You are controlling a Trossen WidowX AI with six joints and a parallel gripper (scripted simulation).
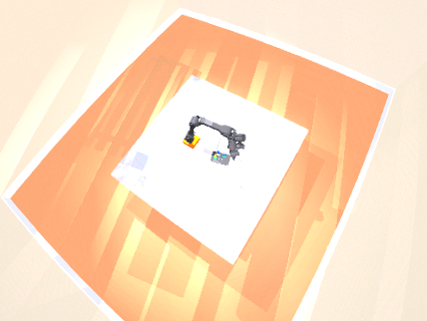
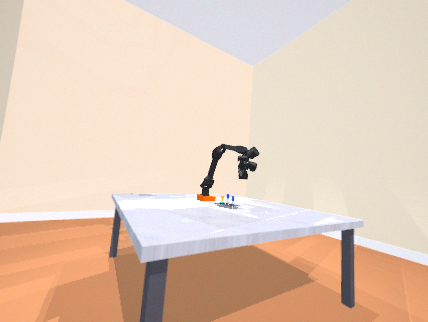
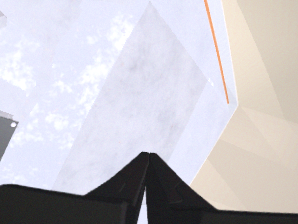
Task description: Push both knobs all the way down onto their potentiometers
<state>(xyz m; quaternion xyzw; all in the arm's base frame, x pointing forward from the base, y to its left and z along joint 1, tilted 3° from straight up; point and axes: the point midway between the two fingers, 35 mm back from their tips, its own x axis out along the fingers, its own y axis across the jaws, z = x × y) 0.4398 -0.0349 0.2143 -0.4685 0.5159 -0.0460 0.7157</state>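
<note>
The yellow knob is 18 cm behind my gripper tip, 16 cm below it and 1 cm to the left of it. From my gripper tip the other things lie so: teal potentiometer 16 cm below, 12 cm behind, 6 cm to the left.
</note>
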